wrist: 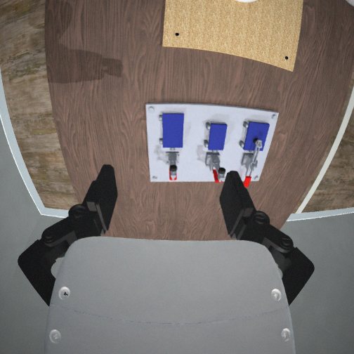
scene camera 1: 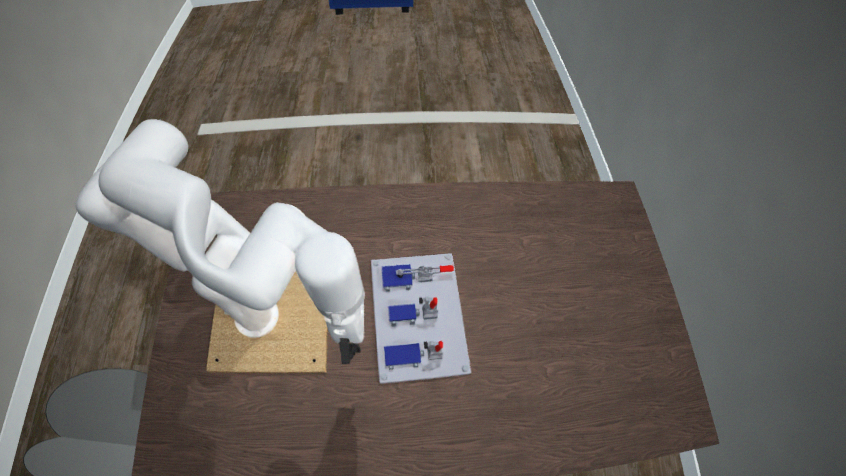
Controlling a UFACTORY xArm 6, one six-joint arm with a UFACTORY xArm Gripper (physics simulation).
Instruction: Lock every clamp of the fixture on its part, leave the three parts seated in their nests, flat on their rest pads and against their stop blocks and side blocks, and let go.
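Frame: origin at the arm's base, x right, y back, z down, level; metres.
Seen in the pictures: arm's base, link origin: (scene camera 1: pixel 256 315).
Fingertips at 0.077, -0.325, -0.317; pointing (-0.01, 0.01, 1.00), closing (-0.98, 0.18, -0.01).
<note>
Offsets run from my fingertips to a thing's top centre, as dx, dy, dz. "pt": to the spot under its first point. Level surfaces: height alone.
The pale grey fixture plate @[pt -0.114, -0.208, +0.320] (scene camera 1: pixel 452 331) (wrist: pixel 192 170) carries three blue parts in a row. The first part @[-0.247, -0.041, +0.299] (scene camera 1: pixel 388 279) (wrist: pixel 255 131) has its clamp arm lying over it, with the red handle @[-0.278, -0.172, +0.278] (scene camera 1: pixel 446 268) (wrist: pixel 247 181) laid outward. The middle part @[-0.141, -0.071, +0.294] (scene camera 1: pixel 402 312) (wrist: pixel 217 136) and the larger part @[-0.032, -0.086, +0.304] (scene camera 1: pixel 402 355) (wrist: pixel 173 130) have nothing over them; their clamps, with red handles @[pt -0.154, -0.148, +0.234] (scene camera 1: pixel 433 303) @[pt -0.050, -0.174, +0.236] (scene camera 1: pixel 439 345) (wrist: pixel 216 176) (wrist: pixel 173 176), stand raised. The parts look seated beside small blocks; exact contact is too small to tell. My gripper (scene camera 1: pixel 349 351) (wrist: pixel 169 182) is open and empty, above and beside the plate.
The dark wooden table @[dz +0.335] (scene camera 1: pixel 562 296) (wrist: pixel 95 115) bears the plate. A light wooden base board (scene camera 1: pixel 266 355) (wrist: pixel 230 35) under the robot's base lies left of the plate in the scene view. Bolt heads sit at the plate's corners. Raised clamps stand up from the plate.
</note>
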